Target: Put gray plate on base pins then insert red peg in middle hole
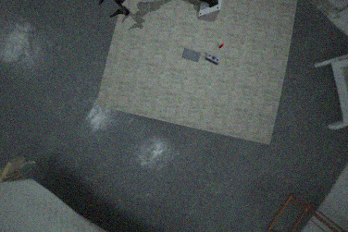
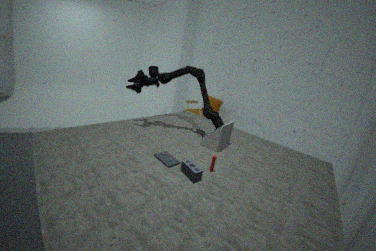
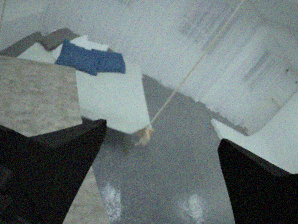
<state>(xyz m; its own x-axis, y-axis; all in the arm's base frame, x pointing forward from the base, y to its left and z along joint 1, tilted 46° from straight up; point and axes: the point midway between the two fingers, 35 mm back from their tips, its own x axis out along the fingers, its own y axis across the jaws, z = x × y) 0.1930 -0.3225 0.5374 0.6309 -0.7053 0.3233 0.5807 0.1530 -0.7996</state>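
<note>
Right now my gripper tip is 15 cm short of the gray plate, 67 cm to the right of it and 24 cm above it. The rest, counted from my gripper tip: red peg (6 cm ahead, 72 cm to the left, 24 cm below).
</note>
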